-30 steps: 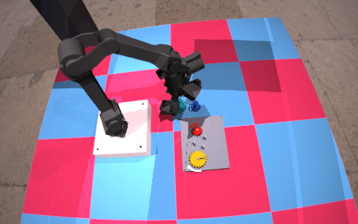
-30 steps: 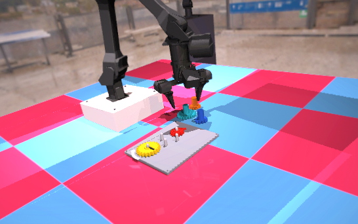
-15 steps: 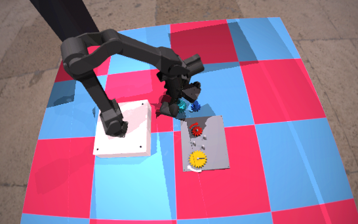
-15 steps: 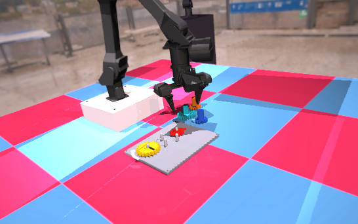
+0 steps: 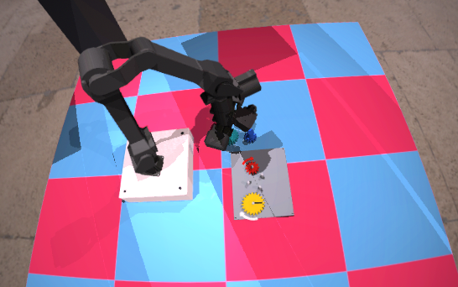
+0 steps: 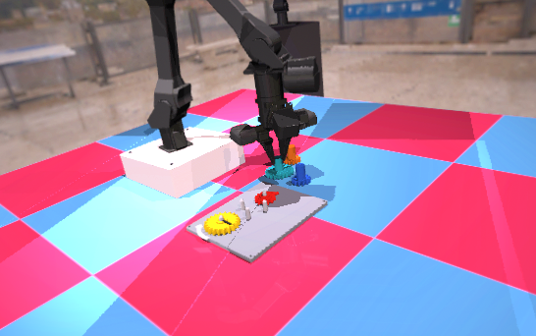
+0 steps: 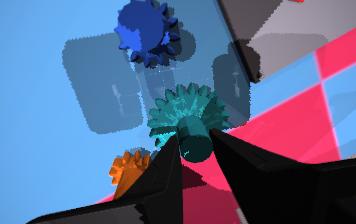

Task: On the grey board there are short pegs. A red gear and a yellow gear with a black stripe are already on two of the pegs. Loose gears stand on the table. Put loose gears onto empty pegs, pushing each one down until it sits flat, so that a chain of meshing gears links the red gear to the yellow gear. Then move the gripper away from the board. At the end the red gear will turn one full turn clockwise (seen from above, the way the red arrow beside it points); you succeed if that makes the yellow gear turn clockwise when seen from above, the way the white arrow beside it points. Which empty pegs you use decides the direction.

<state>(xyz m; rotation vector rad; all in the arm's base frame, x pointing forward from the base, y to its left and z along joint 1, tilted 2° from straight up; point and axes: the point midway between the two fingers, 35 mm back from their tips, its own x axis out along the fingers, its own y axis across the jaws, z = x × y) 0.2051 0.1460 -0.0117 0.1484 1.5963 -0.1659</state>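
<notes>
My gripper tip is 90 mm short of the red gear, 100 mm to the left of it and 10 mm above it. Round my gripper tip: orange gear (30 mm behind, 60 mm to the left, 10 mm below); teal gear (10 mm below); blue gear (70 mm ahead, 10 mm below).
</notes>
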